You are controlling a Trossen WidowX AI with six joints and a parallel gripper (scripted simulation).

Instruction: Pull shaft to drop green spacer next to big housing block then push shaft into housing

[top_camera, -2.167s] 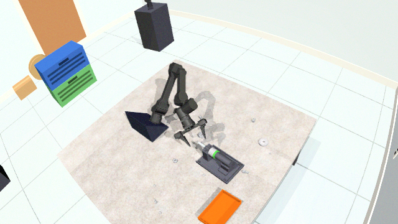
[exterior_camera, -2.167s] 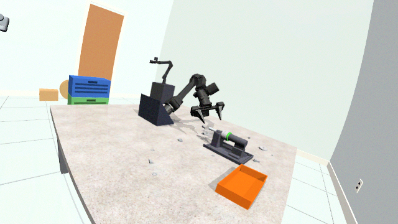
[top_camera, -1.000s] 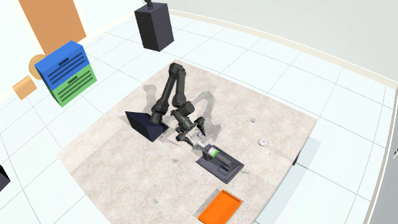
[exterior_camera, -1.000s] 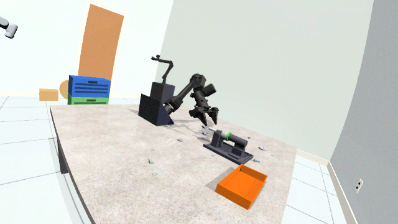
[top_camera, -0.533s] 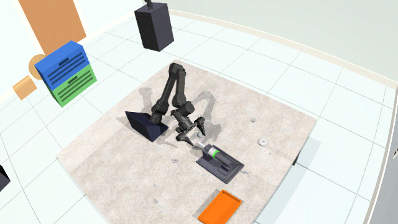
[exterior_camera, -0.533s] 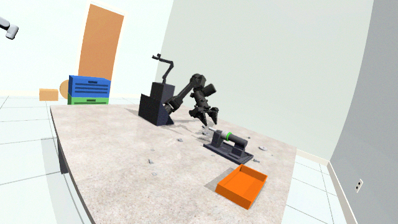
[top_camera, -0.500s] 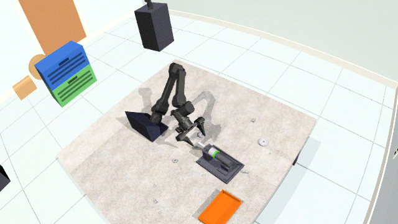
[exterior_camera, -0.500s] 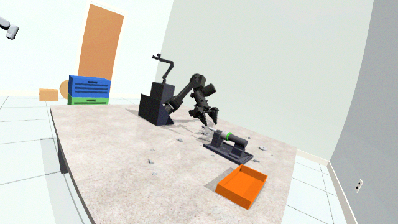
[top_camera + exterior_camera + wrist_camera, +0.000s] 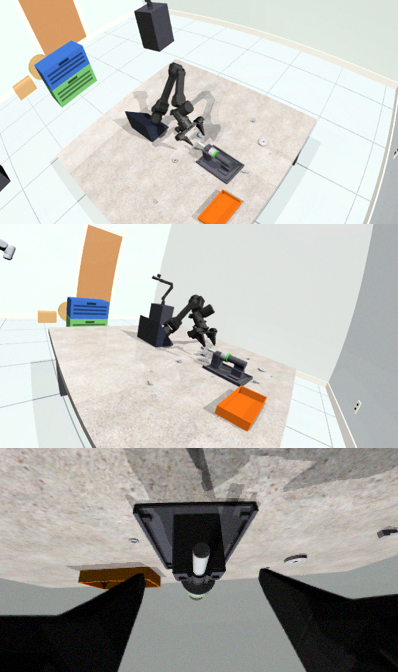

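Now: the shaft 10 cm ahead of my gripper tip, 2 cm to the right of it and 2 cm below it. Round my gripper tip: green spacer: 12 cm ahead, 2 cm to the right, 2 cm below; orange tray: 30 cm ahead, 27 cm to the right, 9 cm below.
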